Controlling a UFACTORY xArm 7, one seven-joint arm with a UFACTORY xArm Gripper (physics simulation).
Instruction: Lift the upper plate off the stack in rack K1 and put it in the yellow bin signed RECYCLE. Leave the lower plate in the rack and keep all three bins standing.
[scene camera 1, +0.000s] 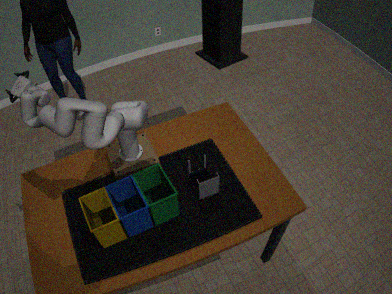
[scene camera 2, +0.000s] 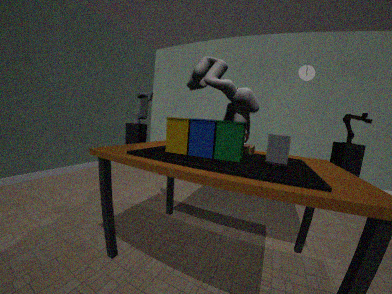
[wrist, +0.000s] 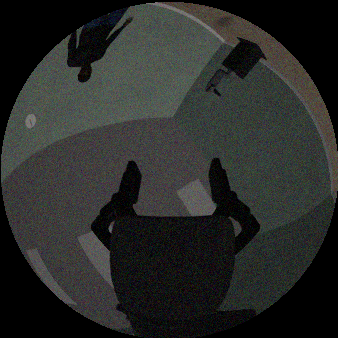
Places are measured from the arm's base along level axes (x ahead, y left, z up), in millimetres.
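Pixels of known places: gripper, fingertip midpoint: (scene camera 1: 11, 82) (wrist: 173, 166); arm's base, origin of the base link: (scene camera 1: 130, 152).
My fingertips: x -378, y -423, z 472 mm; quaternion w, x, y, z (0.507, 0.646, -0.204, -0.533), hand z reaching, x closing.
Observation:
Ahead of a thing's pixels: the offset from my fingertips to its top centre. Level surfaces: height alone.
My gripper (scene camera 1: 11, 83) (wrist: 173, 166) is open and empty, raised at the upper left in scene camera 1, far from the table's objects. It cannot be made out in scene camera 2. The rack {dz -376, dx +727, dy +611 mm} (scene camera 1: 209, 187) (scene camera 2: 278, 149) shows a light grey front panel, with two thin upright posts behind it in scene camera 1. The plates cannot be made out in the dark space there. The yellow bin {dz -335, dx +676, dy +125 mm} (scene camera 1: 110, 236) (scene camera 2: 177, 136) stands upright at the left end of a row, beside the blue bin {dz -335, dx +692, dy +254 mm} (scene camera 1: 138, 222) (scene camera 2: 201, 139) and the green bin {dz -335, dx +707, dy +384 mm} (scene camera 1: 166, 209) (scene camera 2: 229, 142), both upright. No signs are readable.
The bins and rack stand on a black mat {dz -514 mm} (scene camera 1: 215, 220) (scene camera 2: 300, 175) on the wooden table {dz -528 mm} (scene camera 1: 250, 150). The arm's base is behind the bins. A person (scene camera 1: 50, 25) (wrist: 97, 45) stands beyond the arm. A dark column (scene camera 1: 221, 30) stands on the floor behind the table.

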